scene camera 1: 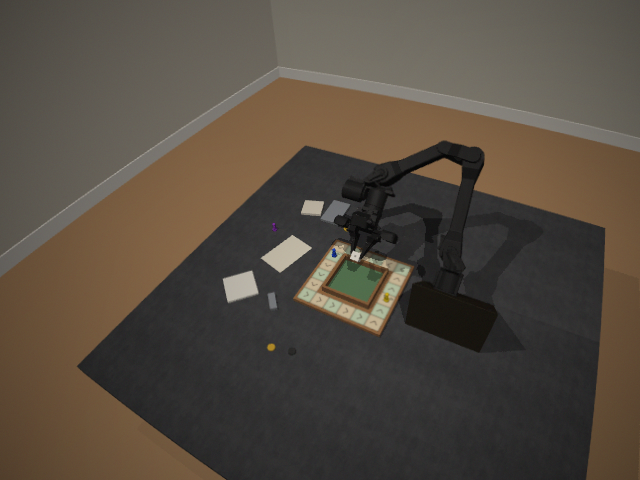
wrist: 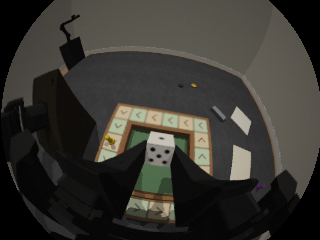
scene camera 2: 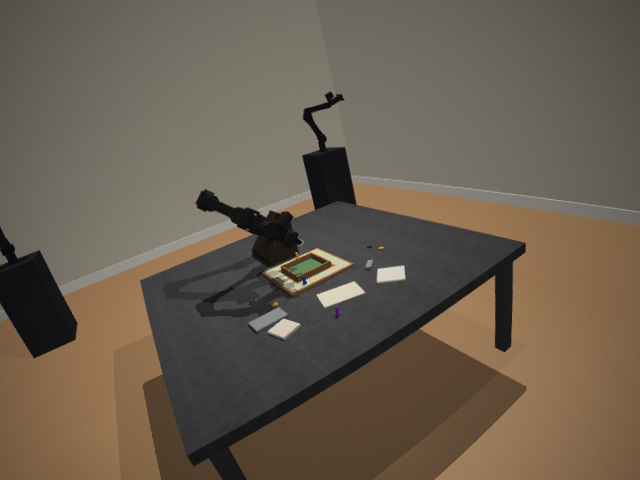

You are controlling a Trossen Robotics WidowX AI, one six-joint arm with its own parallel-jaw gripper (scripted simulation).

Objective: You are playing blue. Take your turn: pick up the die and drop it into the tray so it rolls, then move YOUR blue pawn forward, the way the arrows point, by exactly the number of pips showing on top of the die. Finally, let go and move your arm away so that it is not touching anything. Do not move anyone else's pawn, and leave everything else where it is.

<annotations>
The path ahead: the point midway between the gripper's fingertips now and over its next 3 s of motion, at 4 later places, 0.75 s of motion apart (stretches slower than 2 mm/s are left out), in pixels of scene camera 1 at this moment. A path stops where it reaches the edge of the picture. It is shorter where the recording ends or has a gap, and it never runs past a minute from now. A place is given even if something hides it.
My gripper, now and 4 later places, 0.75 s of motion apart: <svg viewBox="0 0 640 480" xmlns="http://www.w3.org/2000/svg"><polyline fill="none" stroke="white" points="355,257 358,261 341,251 333,244 333,252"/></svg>
</annotations>
